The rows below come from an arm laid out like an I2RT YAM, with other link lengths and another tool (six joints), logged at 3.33 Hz.
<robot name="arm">
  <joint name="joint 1" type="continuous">
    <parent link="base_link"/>
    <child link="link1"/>
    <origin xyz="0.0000 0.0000 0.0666"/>
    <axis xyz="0 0 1"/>
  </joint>
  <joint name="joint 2" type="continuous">
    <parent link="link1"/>
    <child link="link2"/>
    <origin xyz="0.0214 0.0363 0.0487"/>
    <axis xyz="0 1 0"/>
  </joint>
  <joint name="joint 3" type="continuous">
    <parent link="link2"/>
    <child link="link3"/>
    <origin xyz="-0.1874 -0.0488 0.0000"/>
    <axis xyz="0 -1 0"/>
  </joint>
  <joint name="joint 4" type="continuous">
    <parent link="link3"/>
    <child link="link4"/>
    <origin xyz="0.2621 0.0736 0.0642"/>
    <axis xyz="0 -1 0"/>
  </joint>
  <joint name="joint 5" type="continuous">
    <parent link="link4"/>
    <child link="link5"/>
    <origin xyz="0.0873 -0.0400 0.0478"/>
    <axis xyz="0 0 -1"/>
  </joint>
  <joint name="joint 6" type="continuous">
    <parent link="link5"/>
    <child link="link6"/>
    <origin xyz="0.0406 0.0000 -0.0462"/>
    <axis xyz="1 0 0"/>
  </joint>
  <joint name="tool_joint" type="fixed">
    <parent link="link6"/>
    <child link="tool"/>
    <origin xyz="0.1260 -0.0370 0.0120" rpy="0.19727 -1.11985 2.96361"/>
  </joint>
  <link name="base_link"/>
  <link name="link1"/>
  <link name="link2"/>
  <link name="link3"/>
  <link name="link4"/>
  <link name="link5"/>
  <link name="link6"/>
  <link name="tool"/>
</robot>
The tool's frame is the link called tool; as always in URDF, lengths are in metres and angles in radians. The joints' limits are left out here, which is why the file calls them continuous.
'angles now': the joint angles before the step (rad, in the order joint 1, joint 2, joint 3, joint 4, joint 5, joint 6). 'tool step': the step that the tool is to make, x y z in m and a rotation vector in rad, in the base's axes. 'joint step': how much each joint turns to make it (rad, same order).
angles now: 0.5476 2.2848 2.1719 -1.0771 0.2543 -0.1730
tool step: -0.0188 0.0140 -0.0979 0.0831 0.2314 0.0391
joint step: -0.0192 0.1714 -0.0114 0.0259 -0.1985 0.0010
